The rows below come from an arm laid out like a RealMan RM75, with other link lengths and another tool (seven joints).
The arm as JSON. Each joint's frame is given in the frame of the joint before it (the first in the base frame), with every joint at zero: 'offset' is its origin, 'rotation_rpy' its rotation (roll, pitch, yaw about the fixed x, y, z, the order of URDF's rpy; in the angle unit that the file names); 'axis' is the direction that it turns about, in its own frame. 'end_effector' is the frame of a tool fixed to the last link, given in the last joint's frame.
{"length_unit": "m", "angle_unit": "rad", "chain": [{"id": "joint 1", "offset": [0.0, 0.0, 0.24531], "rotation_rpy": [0.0, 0.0, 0.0], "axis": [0.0, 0.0, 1.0]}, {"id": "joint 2", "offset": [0.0, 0.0, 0.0], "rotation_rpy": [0.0, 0.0, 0.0], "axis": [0.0, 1.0, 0.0]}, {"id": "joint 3", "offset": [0.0, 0.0, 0.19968], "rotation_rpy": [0.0, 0.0, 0.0], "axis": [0.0, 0.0, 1.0]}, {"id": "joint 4", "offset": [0.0, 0.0, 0.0], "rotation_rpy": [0.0, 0.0, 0.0], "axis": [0.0, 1.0, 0.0]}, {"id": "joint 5", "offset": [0.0, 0.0, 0.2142], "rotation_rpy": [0.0, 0.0, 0.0], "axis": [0.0, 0.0, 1.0]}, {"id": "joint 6", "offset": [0.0, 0.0, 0.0], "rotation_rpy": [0.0, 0.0, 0.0], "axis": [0.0, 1.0, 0.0]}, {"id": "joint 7", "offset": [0.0, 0.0, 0.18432], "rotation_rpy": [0.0, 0.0, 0.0], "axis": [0.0, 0.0, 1.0]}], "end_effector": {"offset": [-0.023, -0.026, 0.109], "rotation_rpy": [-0.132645, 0.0, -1.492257]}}
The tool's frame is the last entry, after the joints.
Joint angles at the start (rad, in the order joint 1, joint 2, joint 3, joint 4, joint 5, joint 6, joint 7):
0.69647, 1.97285, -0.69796, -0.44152, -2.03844, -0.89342, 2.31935
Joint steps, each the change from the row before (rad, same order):
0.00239, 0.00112, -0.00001, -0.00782, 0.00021, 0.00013, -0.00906
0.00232, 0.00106, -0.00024, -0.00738, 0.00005, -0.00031, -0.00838
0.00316, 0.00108, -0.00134, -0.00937, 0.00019, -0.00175, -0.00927
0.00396, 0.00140, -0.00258, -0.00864, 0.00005, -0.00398, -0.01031
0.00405, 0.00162, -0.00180, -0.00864, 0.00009, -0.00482, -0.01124
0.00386, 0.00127, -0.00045, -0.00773, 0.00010, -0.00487, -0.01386
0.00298, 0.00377, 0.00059, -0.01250, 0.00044, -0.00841, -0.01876
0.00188, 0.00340, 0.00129, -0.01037, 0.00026, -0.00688, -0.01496
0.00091, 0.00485, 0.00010, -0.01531, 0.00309, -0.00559, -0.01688
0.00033, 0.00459, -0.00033, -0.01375, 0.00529, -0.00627, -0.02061
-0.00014, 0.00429, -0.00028, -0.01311, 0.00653, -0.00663, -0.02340
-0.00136, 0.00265, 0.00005, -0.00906, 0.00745, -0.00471, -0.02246
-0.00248, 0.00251, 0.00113, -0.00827, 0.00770, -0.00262, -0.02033
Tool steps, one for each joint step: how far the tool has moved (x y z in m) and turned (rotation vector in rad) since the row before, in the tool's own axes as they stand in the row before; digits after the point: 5 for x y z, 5 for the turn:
-0.00291, -0.00327, -0.00042, 0.00507, -0.00102, -0.01582
-0.00282, -0.00297, -0.00033, 0.00426, -0.00113, -0.01508
-0.00392, -0.00349, -0.00029, 0.00402, -0.00232, -0.01883
-0.00480, -0.00261, 0.00031, 0.00086, -0.00402, -0.02100
-0.00504, -0.00257, 0.00036, 0.00075, -0.00486, -0.02142
-0.00471, -0.00268, 0.00018, 0.00130, -0.00448, -0.02245
-0.00632, -0.00287, 0.00023, 0.00171, -0.00767, -0.02833
-0.00486, -0.00232, 0.00009, 0.00192, -0.00621, -0.02183
-0.00555, -0.00390, -0.00034, 0.00630, -0.00656, -0.02503
-0.00557, -0.00355, -0.00028, 0.00606, -0.00735, -0.02651
-0.00546, -0.00360, -0.00040, 0.00651, -0.00745, -0.02799
-0.00360, -0.00297, -0.00071, 0.00663, -0.00504, -0.02309
-0.00228, -0.00299, -0.00109, 0.00837, -0.00303, -0.01854

